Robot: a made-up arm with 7 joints.
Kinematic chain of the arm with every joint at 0, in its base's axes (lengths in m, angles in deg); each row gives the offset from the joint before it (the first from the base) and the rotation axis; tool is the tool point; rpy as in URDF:
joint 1: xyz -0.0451 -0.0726 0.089 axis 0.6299 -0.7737 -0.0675
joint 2: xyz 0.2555 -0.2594 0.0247 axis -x
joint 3: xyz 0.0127 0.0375 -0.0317 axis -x
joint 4: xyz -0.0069 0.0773 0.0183 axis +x
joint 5: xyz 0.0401 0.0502 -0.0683 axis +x
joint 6: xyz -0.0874 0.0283 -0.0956 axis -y
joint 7: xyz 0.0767 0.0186 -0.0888 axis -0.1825 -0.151 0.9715
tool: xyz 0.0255 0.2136 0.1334 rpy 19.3 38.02 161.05
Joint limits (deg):
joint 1: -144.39..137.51
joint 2: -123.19..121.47
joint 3: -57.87..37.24
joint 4: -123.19..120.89
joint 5: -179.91..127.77
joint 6: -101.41..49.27
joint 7: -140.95..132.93
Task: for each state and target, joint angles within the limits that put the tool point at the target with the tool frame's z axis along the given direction. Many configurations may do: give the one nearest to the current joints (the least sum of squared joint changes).
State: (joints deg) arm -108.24 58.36 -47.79 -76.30 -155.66 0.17 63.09
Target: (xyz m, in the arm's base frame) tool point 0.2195 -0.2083 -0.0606 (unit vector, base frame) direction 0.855 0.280 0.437
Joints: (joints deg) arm -142.39 73.86 -32.69 -62.13 -162.27 -15.84 37.75
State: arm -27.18 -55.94 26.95 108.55 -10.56 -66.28 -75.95
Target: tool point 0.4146 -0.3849 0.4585 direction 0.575 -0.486 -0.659
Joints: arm 5.40 -63.34 23.06 117.36 17.70 -23.15 -57.67
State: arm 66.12 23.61 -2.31 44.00 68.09 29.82 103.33
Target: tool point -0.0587 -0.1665 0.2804 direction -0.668 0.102 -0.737
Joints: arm 33.20 15.06 -11.90 52.08 75.32 16.37 73.98
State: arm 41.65 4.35 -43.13 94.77 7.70 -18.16 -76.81
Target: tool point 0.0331 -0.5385 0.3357 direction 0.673 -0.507 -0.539
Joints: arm 94.15 -9.37 1.69 77.55 47.18 1.95 -54.44
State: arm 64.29 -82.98 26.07 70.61 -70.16 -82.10 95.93
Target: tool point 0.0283 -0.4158 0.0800 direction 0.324 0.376 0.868
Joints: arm 78.32 -109.93 7.98 96.50 -22.45 -101.30 132.93
